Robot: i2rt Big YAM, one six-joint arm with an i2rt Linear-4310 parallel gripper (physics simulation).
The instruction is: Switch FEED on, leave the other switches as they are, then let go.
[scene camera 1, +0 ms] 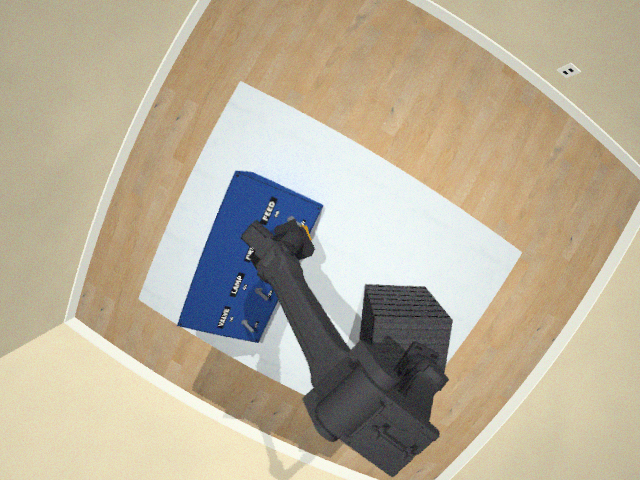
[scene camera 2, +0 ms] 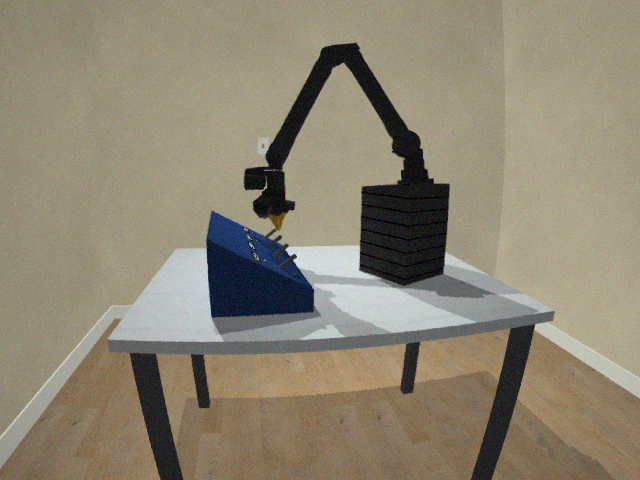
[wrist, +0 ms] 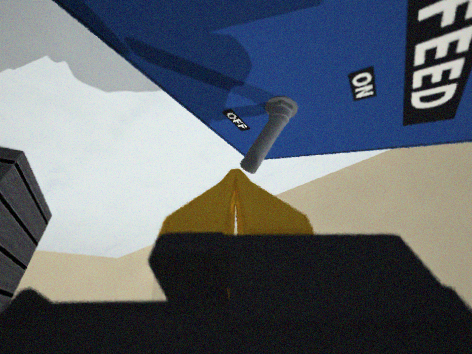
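A blue sloped switch box stands on the table. The FEED lever leans to its OFF label's side, away from the ON label. My gripper is shut and empty, its yellow tips close by the FEED lever's free end; I cannot tell if they touch. In scene camera 1 the gripper partly covers this lever. The LAMP lever and VALVE lever lean towards their OFF side. The arm hides the DRIVE lever in scene camera 1.
A black ribbed pedestal carries the arm at the right of the white table. My forearm passes over the box's right side in scene camera 1.
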